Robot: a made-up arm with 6 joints.
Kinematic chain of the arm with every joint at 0, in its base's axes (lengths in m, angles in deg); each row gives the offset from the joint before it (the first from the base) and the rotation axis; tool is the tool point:
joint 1: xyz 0 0 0.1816 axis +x
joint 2: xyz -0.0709 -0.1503 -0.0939 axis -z
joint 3: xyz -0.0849 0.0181 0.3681 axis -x
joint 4: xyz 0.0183 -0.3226 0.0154 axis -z
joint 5: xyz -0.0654 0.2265 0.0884 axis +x
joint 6: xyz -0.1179 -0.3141 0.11 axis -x
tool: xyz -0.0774 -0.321 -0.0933
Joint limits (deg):
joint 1: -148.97..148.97
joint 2: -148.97..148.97
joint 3: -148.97..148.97
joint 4: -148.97..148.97
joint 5: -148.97..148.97
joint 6: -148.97..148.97
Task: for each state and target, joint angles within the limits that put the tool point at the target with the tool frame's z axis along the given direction. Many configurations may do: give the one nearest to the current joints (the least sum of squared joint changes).
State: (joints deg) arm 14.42 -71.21 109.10 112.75 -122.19 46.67
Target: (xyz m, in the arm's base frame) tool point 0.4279 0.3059 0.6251 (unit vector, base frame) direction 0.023 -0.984 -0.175
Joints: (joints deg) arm 20.52 -46.33 103.14 88.50 -147.86 76.21
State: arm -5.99 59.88 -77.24 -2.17 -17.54 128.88
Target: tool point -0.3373 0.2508 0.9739 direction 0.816 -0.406 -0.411
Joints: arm -18.00 90.00 -31.67 31.47 -37.70 112.53
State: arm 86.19 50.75 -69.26 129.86 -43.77 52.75
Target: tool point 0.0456 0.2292 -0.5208 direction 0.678 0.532 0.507
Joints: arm 86.35 7.62 -118.95 140.90 -42.91 64.88
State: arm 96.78 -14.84 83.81 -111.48 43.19 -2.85
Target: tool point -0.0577 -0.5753 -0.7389 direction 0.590 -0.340 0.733
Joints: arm 131.34 -36.28 120.05 -93.69 79.42 10.09
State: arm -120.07 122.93 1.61 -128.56 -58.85 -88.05
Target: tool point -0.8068 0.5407 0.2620 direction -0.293 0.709 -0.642
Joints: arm -87.42 98.32 -24.85 -96.05 -75.78 -36.94
